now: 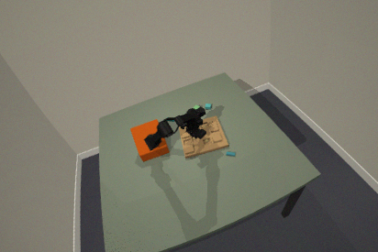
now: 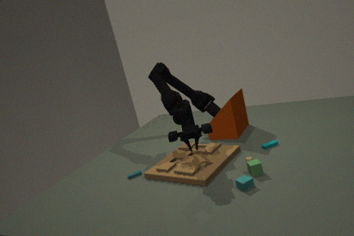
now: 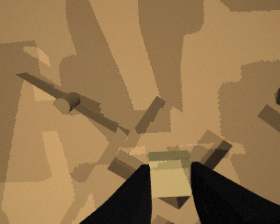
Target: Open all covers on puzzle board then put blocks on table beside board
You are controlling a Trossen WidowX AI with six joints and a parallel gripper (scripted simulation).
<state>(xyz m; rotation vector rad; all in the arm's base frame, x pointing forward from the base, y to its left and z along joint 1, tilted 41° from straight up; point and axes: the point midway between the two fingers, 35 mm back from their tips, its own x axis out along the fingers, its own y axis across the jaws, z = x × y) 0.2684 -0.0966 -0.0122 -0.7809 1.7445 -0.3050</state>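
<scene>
Right now my gripper tip is 4 cm short of the tan puzzle board, 1 cm to the left of it and 1 cm above it. From my gripper tip the other things lie so: flat teal piece 31 cm to the left, 6 cm behind, 3 cm below; then green cube 27 cm to the left, 16 cm ahead, 1 cm below; then teal cube 25 cm ahead, 24 cm to the left, 2 cm below.
</scene>
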